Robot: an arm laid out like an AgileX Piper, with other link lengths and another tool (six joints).
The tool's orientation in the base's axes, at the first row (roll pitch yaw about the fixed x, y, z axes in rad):
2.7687 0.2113 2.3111
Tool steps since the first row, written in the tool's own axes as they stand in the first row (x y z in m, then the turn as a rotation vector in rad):
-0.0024 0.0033 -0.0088 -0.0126 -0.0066 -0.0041
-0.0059 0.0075 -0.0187 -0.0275 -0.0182 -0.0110
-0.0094 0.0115 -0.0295 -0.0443 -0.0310 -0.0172
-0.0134 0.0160 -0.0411 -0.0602 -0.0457 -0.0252
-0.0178 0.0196 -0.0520 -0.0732 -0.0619 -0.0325
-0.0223 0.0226 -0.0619 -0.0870 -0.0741 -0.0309
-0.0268 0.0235 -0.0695 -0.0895 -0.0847 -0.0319
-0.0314 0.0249 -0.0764 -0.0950 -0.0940 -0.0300
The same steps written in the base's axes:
0.0002 -0.0004 0.0097 0.0025 -0.0140 0.0040
0.0012 -0.0010 0.0209 0.0022 -0.0334 0.0093
0.0017 -0.0019 0.0329 0.0026 -0.0549 0.0139
0.0025 -0.0029 0.0459 0.0005 -0.0773 0.0193
0.0034 -0.0047 0.0581 -0.0041 -0.0985 0.0229
0.0043 -0.0069 0.0691 -0.0021 -0.1167 0.0200
0.0048 -0.0103 0.0773 -0.0076 -0.1258 0.0176
0.0059 -0.0134 0.0850 -0.0092 -0.1360 0.0138

